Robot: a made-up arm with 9 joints. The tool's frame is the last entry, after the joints. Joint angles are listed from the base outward. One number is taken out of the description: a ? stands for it. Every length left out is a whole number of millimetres.
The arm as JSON. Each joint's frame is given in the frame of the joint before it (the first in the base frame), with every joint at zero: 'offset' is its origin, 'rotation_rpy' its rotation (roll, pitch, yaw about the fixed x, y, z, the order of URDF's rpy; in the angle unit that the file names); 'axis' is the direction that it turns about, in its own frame. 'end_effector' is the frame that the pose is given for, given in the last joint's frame.
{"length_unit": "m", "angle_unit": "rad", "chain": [
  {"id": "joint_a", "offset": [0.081, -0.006, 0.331], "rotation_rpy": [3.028, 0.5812, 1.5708], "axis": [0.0, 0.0, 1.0]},
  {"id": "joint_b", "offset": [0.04, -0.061, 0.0], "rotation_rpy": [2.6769, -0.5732, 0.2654], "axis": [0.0, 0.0, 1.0]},
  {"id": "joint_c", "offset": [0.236, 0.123, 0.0], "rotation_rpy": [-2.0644, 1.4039, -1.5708], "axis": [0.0, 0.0, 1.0]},
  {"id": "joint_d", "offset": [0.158, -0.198, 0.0], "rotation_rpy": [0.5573, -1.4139, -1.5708], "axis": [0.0, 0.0, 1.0]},
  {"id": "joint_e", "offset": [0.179, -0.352, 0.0], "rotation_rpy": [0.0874, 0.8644, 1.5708], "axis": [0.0, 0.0, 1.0]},
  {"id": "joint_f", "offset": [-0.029, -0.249, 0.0], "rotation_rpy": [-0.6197, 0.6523, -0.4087], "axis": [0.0, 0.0, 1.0]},
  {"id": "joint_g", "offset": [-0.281, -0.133, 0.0], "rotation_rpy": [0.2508, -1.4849, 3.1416], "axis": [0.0, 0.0, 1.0]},
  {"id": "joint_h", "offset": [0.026, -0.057, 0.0], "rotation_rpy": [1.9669, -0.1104, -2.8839], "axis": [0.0, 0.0, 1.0]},
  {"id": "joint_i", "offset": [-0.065, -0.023, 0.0], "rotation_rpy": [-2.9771, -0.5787, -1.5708], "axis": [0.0, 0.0, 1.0]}
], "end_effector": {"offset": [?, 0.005, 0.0], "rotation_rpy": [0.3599, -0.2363, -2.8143]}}
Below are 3 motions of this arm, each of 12 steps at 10 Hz.
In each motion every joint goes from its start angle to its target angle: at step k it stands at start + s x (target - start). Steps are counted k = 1, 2, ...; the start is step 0. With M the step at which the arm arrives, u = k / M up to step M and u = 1 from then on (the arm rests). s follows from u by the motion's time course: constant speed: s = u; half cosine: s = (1 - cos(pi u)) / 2; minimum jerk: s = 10 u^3 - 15 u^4 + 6 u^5.
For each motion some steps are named. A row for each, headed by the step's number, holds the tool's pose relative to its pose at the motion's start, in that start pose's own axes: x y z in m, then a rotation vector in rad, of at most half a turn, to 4 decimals.
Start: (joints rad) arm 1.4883 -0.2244 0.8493 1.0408 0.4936 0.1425 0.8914 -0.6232 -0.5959
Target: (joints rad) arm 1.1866 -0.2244 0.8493 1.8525 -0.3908 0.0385 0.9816 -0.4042 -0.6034
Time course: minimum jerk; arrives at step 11
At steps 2, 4, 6, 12:
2: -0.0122 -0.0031 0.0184 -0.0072 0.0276 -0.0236
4: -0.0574 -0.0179 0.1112 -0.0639 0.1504 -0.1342
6: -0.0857 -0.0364 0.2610 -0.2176 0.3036 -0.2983
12: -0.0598 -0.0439 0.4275 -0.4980 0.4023 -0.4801

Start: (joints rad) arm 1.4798 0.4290 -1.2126 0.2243 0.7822 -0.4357 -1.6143 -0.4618 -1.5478
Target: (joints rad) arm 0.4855 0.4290 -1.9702 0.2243 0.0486 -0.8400 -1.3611 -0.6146 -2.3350
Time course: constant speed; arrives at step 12
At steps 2, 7, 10, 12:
2: 0.0160 -0.2045 0.0945 0.3508 0.0325 -0.0969
7: 0.0190 -0.7321 0.0616 1.1856 0.1749 -0.2051
10: 0.0074 -0.9727 -0.1078 1.6447 0.2590 -0.1683
12: -0.0014 -1.0811 -0.2556 1.9287 0.2927 -0.1060

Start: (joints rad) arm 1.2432 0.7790 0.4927 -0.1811 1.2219 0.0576 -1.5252 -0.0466 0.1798
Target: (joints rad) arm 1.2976 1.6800 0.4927 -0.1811 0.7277 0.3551 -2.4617 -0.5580 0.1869
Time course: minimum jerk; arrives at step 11
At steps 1, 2, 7, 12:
1: -0.0040 0.0017 -0.0018 -0.0047 -0.0026 0.0069
2: -0.0275 0.0117 -0.0128 -0.0324 -0.0176 0.0472
7: -0.4338 0.0790 -0.3209 -0.6048 -0.1668 0.6644
12: -0.5551 0.0423 -0.4753 -0.8406 -0.1676 0.8206

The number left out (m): 0.028
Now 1 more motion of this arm.
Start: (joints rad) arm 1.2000 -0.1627 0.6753 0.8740 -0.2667 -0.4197 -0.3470 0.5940 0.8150
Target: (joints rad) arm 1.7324 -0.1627 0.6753 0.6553 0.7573 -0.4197 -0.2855 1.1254 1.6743
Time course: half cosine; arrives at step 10
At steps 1, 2, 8, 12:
1: 0.0070 0.0034 0.0044 0.0002 -0.0024 -0.0112
2: 0.0280 0.0123 0.0177 0.0025 -0.0082 -0.0448
8: 0.2954 -0.0278 0.2208 0.2035 -0.0002 -0.5212
12: 0.3242 -0.0524 0.2465 0.2462 0.0036 -0.5838

